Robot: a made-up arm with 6 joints.
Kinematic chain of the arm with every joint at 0, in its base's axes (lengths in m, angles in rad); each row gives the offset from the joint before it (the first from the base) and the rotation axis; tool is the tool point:
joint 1: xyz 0 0 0.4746 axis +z
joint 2: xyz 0 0 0 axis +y
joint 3: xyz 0 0 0.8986 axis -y
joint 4: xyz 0 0 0 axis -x
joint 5: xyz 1.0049 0 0 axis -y
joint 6: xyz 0 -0.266 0 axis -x
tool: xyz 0 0 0
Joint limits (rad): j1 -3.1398..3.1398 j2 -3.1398..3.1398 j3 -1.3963..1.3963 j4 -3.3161..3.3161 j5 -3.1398..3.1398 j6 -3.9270..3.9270
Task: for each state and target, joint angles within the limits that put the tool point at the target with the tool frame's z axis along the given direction. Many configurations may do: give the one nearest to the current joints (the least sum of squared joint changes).
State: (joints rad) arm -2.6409 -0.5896 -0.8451 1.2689 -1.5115 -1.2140
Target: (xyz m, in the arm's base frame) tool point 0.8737 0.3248 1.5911 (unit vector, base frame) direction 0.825 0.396 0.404
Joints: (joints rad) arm -2.8256 -1.4836 -0.1343 1.4304 -1.4818 -1.3740
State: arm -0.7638 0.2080 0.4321 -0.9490 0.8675 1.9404
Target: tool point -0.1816 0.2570 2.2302 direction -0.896 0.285 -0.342
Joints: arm -0.7788 -0.6078 1.0192 -1.7804 0.8888 1.1820
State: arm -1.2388 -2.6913 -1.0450 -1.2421 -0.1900 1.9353
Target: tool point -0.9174 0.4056 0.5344 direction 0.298 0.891 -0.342
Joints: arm -0.5877 -2.6544 -0.2969 -0.8720 -0.1565 2.0175
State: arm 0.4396 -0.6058 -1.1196 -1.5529 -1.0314 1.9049
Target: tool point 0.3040 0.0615 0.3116 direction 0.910 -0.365 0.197
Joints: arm -0.0340 0.2489 -0.9947 -1.8441 -1.0108 1.4410
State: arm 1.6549 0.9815 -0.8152 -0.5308 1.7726 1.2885
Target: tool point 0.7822 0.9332 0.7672 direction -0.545 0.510 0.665
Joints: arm 1.0317 0.3829 0.0059 -0.7632 1.7271 1.4714
